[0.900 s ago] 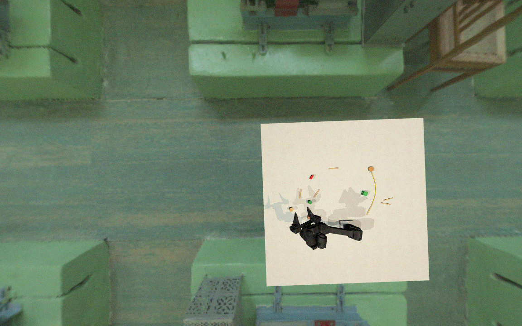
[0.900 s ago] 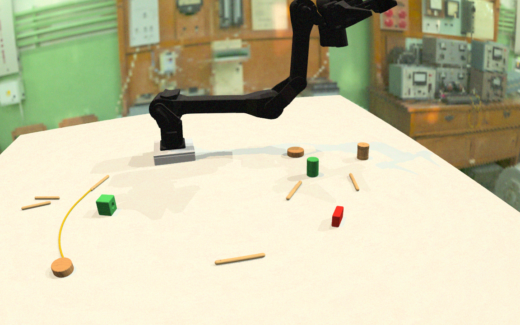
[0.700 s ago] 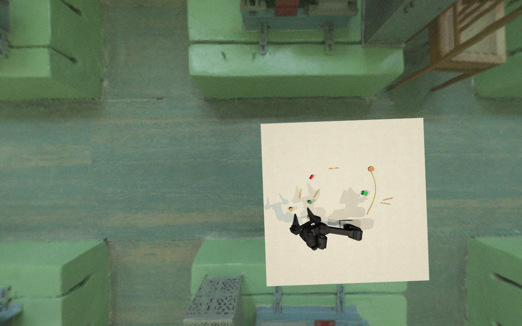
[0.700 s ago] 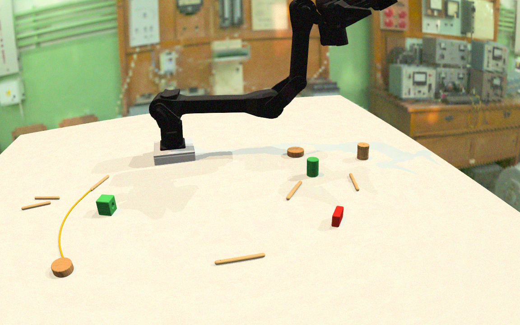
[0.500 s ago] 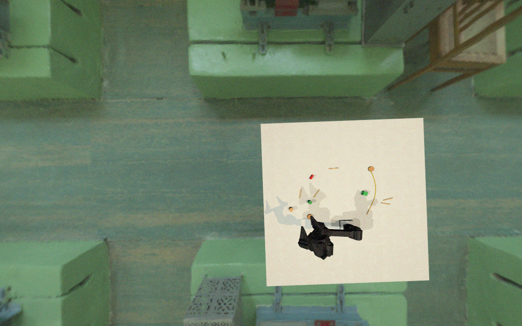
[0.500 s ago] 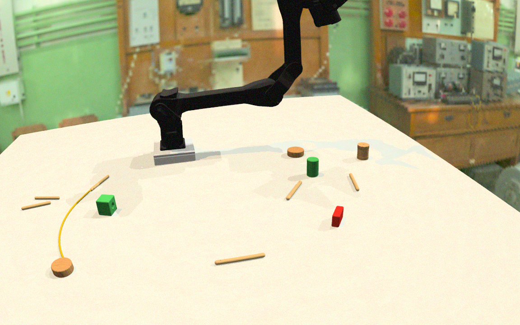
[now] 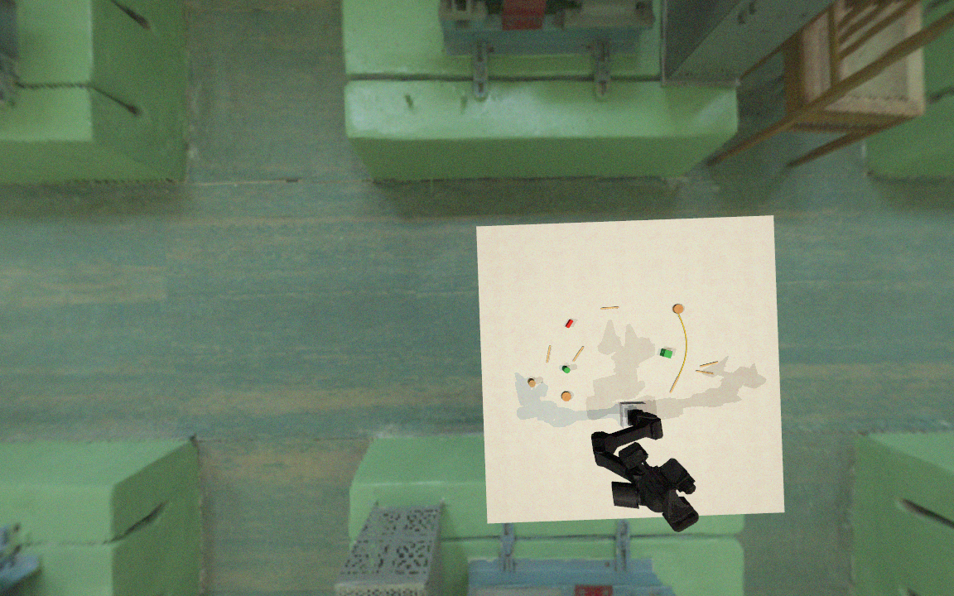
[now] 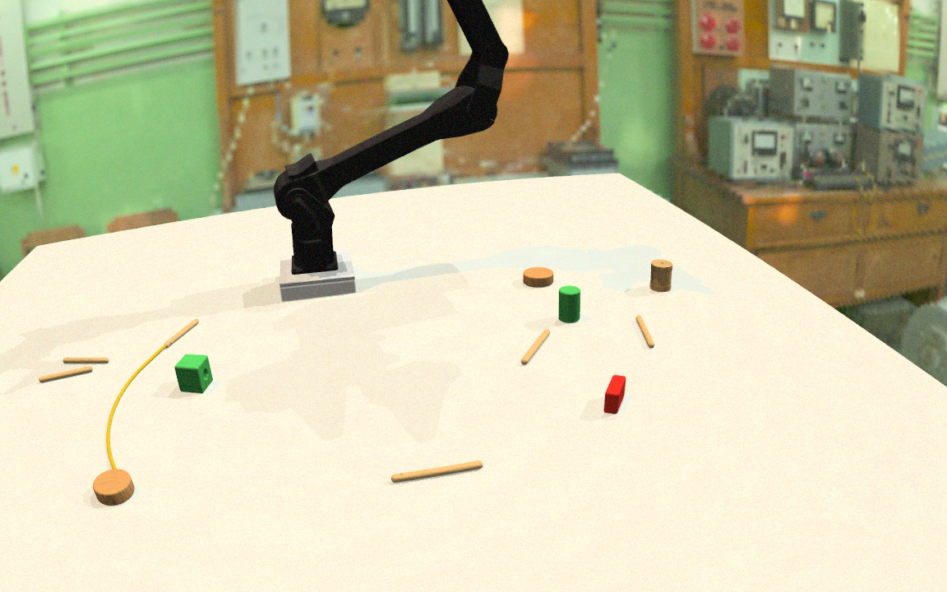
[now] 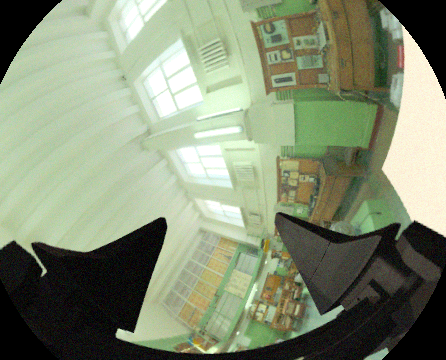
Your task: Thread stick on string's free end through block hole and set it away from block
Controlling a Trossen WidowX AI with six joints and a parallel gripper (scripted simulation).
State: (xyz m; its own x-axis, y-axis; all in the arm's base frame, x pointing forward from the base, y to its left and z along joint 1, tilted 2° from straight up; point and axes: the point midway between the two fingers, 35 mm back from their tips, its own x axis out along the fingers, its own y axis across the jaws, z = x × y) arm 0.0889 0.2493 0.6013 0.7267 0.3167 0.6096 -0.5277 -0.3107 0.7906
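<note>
My gripper tip is now 130 mm short of the green block, 420 mm to the left of it and 620 mm above it. Round my gripper tip: red block: 270 mm ahead, 10 mm to the right, 630 mm below; then green cylinder: 80 mm ahead, 10 mm to the left, 620 mm below; then wooden cylinder: 20 mm ahead, 160 mm to the left, 620 mm below.
</note>
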